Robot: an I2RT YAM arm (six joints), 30 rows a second.
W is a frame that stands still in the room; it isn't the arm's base.
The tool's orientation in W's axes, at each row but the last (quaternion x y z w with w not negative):
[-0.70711, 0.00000, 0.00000, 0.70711]
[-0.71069, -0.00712, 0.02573, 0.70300]
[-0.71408, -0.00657, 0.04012, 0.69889]
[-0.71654, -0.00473, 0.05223, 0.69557]
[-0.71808, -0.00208, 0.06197, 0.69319]
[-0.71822, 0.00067, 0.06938, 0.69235]
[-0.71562, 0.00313, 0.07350, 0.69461]
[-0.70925, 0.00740, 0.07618, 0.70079]
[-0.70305, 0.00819, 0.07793, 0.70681]
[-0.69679, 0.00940, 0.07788, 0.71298]
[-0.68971, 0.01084, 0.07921, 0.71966]
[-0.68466, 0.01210, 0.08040, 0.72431]
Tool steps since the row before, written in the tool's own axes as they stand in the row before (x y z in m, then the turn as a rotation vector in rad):
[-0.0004, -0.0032, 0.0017, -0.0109, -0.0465, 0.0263]
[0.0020, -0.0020, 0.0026, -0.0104, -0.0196, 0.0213]
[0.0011, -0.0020, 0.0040, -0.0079, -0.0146, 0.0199]
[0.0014, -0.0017, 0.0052, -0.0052, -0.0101, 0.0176]
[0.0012, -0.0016, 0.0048, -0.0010, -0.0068, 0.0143]
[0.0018, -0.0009, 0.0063, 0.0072, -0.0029, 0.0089]
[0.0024, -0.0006, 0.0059, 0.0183, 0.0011, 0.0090]
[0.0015, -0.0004, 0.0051, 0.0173, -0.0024, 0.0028]
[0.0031, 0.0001, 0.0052, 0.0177, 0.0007, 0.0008]
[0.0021, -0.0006, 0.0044, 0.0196, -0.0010, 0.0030]
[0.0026, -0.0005, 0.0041, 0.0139, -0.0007, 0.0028]
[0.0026, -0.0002, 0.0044, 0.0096, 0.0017, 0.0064]
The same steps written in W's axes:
[-0.0004, 0.0017, 0.0032, -0.0109, 0.0263, 0.0465]
[0.0019, 0.0027, 0.0019, -0.0109, 0.0210, 0.0196]
[0.0009, 0.0041, 0.0019, -0.0085, 0.0197, 0.0146]
[0.0011, 0.0053, 0.0015, -0.0059, 0.0174, 0.0100]
[0.0009, 0.0049, 0.0013, -0.0017, 0.0144, 0.0064]
[0.0012, 0.0065, 0.0005, 0.0065, 0.0097, 0.0019]
[0.0018, 0.0061, 0.0002, 0.0171, 0.0107, -0.0033]
[0.0010, 0.0052, 0.0002, 0.0171, 0.0045, 0.0003]
[0.0025, 0.0055, -0.0004, 0.0173, 0.0025, -0.0028]
[0.0017, 0.0046, 0.0005, 0.0192, 0.0049, -0.0013]
[0.0022, 0.0043, 0.0004, 0.0136, 0.0041, -0.0009]
[0.0022, 0.0046, 0.0001, 0.0087, 0.0074, -0.0025]

